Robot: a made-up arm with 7 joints.
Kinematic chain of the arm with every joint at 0, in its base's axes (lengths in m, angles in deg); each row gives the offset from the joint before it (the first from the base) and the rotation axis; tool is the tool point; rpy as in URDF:
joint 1: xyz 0 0 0.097 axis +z
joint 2: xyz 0 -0.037 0.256 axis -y
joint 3: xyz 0 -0.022 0.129 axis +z
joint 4: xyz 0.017 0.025 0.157 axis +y
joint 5: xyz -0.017 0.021 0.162 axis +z
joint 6: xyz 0 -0.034 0.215 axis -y
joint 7: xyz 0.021 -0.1 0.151 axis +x
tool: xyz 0 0 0 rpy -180 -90 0
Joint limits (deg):
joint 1: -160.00..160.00
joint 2: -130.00..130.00
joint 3: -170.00..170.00
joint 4: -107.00..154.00
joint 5: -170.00..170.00
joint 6: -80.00..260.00
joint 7: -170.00..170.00
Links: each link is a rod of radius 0.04 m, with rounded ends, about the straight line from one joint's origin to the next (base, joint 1, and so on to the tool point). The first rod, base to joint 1, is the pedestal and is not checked.
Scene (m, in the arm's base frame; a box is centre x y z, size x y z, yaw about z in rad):
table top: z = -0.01
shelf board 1: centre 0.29 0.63 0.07 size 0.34 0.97 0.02 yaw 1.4
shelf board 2: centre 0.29 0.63 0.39 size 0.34 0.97 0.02 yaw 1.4
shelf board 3: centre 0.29 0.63 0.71 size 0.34 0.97 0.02 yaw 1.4
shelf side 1: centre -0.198 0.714 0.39 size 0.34 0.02 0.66 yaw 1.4
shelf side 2: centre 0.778 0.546 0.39 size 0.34 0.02 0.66 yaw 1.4
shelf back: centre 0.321 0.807 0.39 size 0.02 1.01 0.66 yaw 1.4
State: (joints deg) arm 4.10 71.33 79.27 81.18 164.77 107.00 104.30
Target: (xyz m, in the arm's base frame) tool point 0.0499 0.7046 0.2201
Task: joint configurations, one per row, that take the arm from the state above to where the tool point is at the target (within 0.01 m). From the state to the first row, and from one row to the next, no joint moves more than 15 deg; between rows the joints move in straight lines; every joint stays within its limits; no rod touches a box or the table.
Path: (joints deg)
1: -8.23 80.44 79.97 81.05 166.51 101.10 100.06
2: -20.57 89.56 80.67 80.93 168.26 95.20 95.82
3: -32.90 98.67 81.37 80.80 170.00 89.30 91.58
4: -40.87 96.85 82.01 69.49 170.00 79.79 94.76
5: -48.84 95.03 82.66 58.19 170.00 70.28 97.94
6: -56.81 93.22 83.31 46.88 170.00 60.77 101.12
7: -64.77 91.40 83.95 35.58 170.00 51.26 104.30

